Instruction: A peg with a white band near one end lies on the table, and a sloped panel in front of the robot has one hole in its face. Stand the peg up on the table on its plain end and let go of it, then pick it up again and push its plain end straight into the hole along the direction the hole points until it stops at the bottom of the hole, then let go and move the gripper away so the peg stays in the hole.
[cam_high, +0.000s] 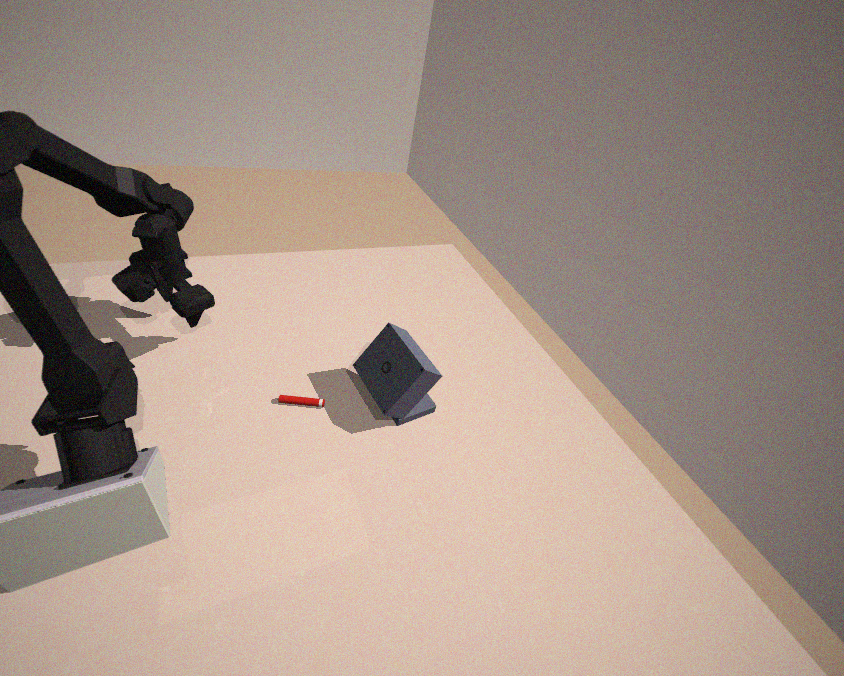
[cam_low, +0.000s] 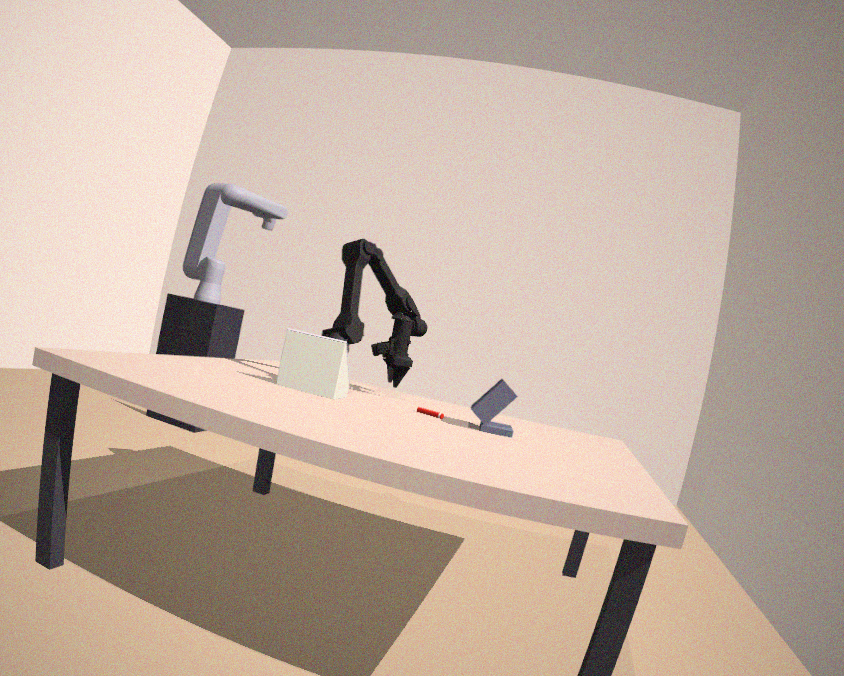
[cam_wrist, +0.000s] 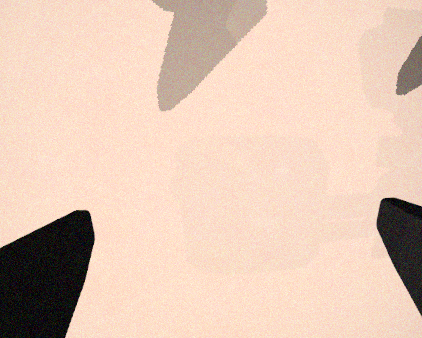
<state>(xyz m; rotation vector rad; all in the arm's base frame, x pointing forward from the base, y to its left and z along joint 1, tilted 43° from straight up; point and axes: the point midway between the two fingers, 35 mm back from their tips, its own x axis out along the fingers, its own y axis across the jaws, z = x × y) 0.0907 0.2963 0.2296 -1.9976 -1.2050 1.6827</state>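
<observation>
Right now the red peg is 260 mm to the right of my gripper tip, 190 mm ahead of it and 30 mm below it. From my gripper tip the other things lie so: grey-blue sloped panel 340 mm ahead, 290 mm to the right, 40 mm above; panel foot 360 mm ahead, 290 mm to the right, 30 mm below.
</observation>
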